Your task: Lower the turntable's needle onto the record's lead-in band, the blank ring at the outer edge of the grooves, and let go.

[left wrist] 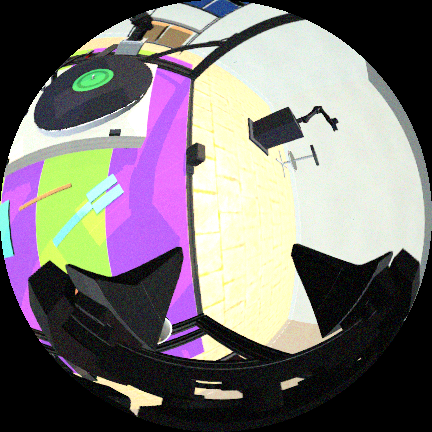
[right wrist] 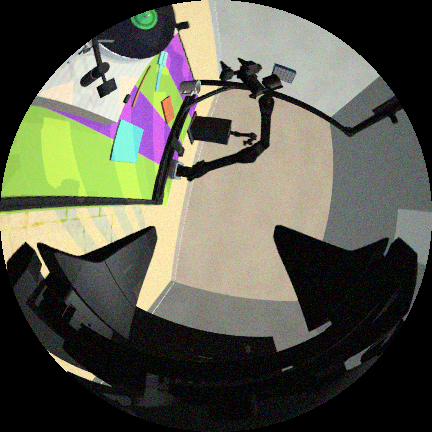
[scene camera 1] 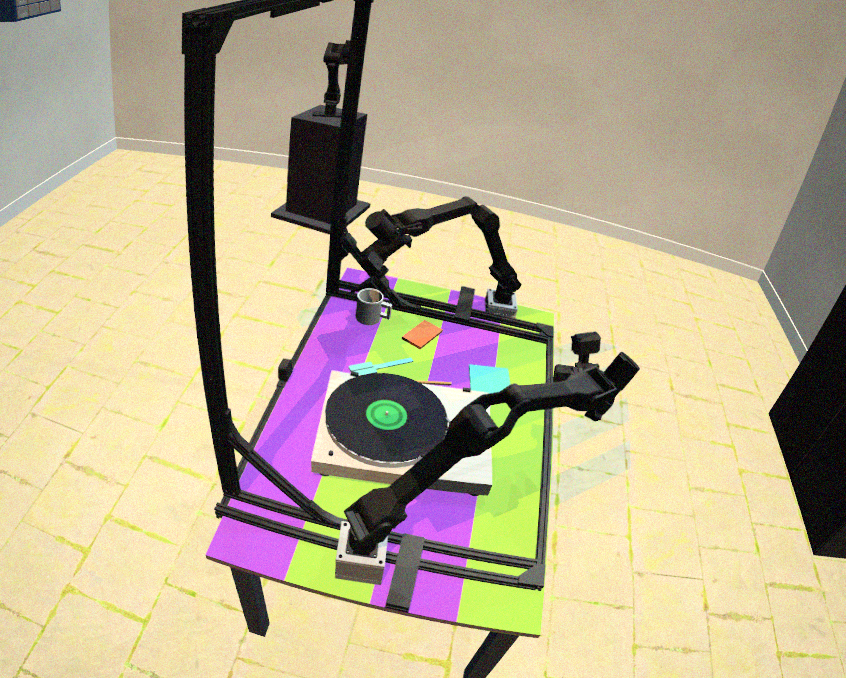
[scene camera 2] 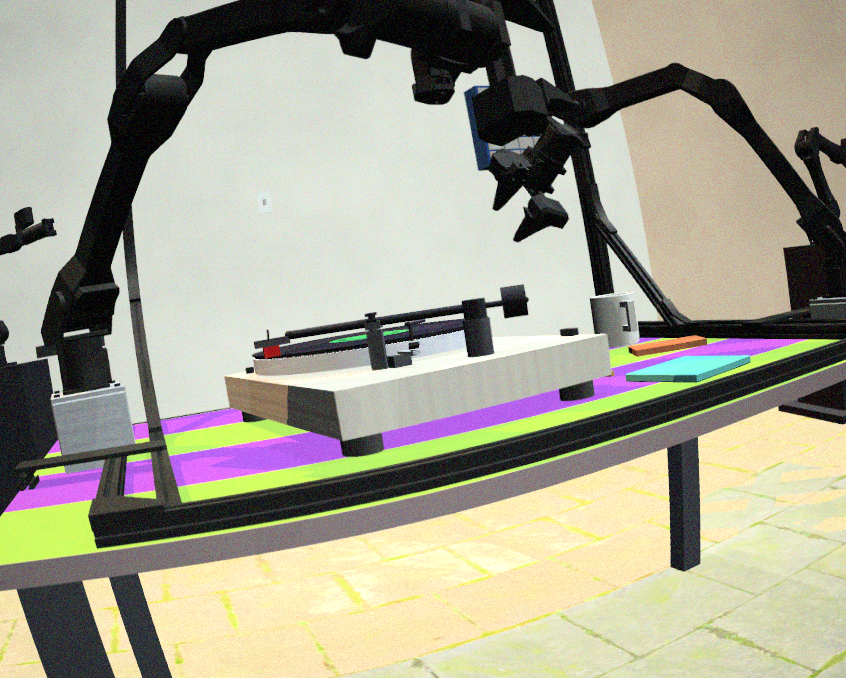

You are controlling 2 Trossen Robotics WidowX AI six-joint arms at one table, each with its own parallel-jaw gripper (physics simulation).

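Observation:
The turntable stands mid-table with the black record on it. In scene camera 2 the black tonearm passes by the top of a short post, its red cartridge near the record's edge; the needle's height cannot be told. The right arm hides the tonearm in scene camera 1. My left gripper is open and empty, high beyond the turntable, towards the mug's end. My right gripper is open and empty, high past the table's right edge in scene camera 1.
A grey mug, an orange block, a light-blue brush-like tool, a thin orange stick and a cyan pad lie beyond the turntable. Black frame posts rise at the table's left.

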